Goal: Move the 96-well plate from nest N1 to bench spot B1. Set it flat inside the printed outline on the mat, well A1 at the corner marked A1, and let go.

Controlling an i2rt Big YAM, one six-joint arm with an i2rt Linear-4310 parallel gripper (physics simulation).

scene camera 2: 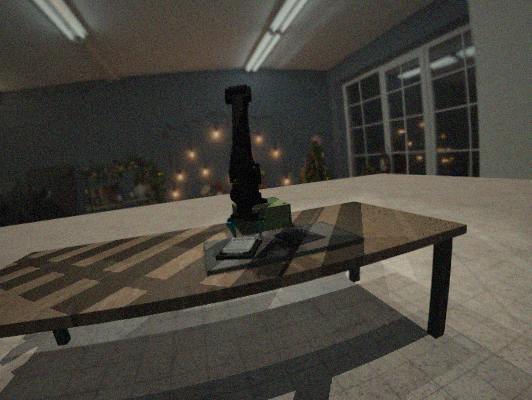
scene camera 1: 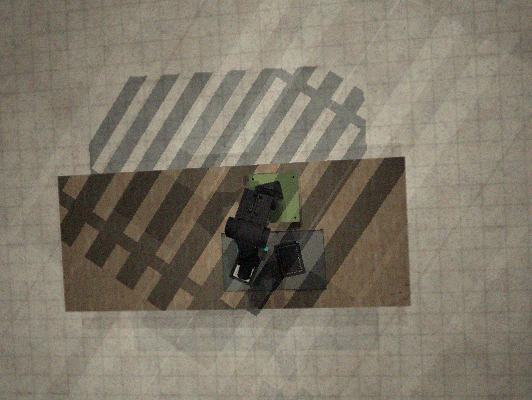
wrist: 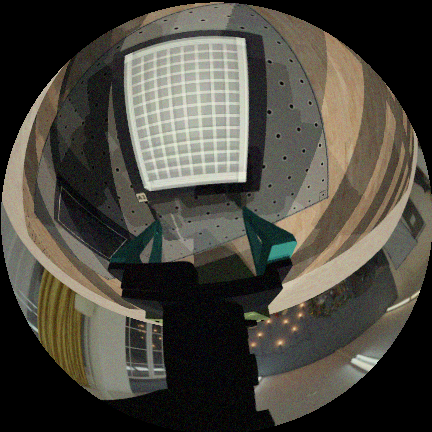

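Seen in the pictures: gripper, fingertip midpoint: (scene camera 2: 248,238) (wrist: 199,216); arm's base at its link origin: (scene camera 2: 253,203).
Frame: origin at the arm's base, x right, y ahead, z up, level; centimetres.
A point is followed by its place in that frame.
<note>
The 96-well plate (scene camera 2: 241,244) @(x 20.4, y 34.8, z -7.2 cm) (wrist: 190,110) @(x 20.6, y 33.3, z -7.9 cm), pale with a grid of wells, lies flat in the dark frame of nest N1 (wrist: 257,110) @(x 24.6, y 30.4, z -8.3 cm). A small A1 tag (wrist: 141,197) @(x 11.7, y 30.8, z -8.3 cm) sits by the frame's near left corner in the wrist view. My gripper (scene camera 2: 247,236) @(x 14.0, y 24.6, z -8.8 cm) (wrist: 199,216) @(x 14.0, y 24.6, z -8.8 cm) is open and empty, its teal fingers wide apart. In the wrist view the fingertips are short of the plate's near edge and apart from it. Bench spot B1 (scene camera 1: 290,259) @(x -2.5, y 35.3, z -9.3 cm) (wrist: 90,215) @(x 2.2, y 35.1, z -9.3 cm) is a dark mat with a thin pale outline. In scene camera 1 the arm hides part of the plate.
The nest and mat are on a grey perforated board (scene camera 1: 315,250) @(x -15.8, y 33.6, z -9.5 cm) (scene camera 2: 345,240) @(x -10.4, y 51.3, z -9.5 cm) (wrist: 295,145) @(x 26.7, y 25.1, z -9.5 cm) on the wooden table (scene camera 1: 370,250) @(x -42.7, y 39.9, z -10.8 cm) (scene camera 2: 400,222) @(x -44.0, y 49.5, z -10.8 cm). A green block (scene camera 1: 291,200) @(x -9.4, y 6.0, z -0.1 cm) (scene camera 2: 281,212) @(x -6.4, y 15.8, z -3.7 cm) stands behind the board, by the arm's base. Striped shadows cross the table and board.
</note>
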